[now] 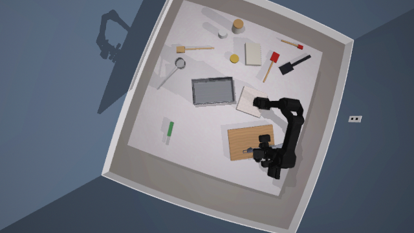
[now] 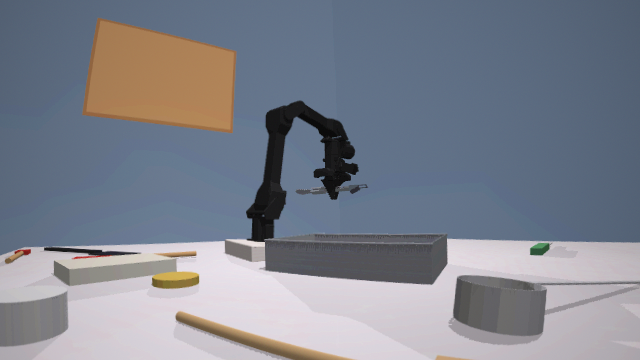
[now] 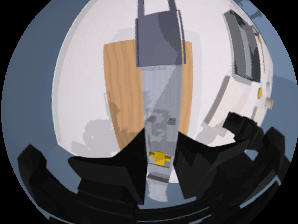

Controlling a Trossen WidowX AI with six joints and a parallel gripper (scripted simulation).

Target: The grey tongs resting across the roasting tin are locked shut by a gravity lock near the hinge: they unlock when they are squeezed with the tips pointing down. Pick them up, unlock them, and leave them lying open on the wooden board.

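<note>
Now: the wooden board 1 cm behind my gripper tip and 15 cm below it. The rest, counted from my gripper tip: yellow lock piece: 1 cm behind, 4 cm above; then grey roasting tin: 37 cm ahead, 32 cm to the right, 13 cm below; then green-handled tool: 63 cm ahead, 7 cm to the left, 15 cm below.
</note>
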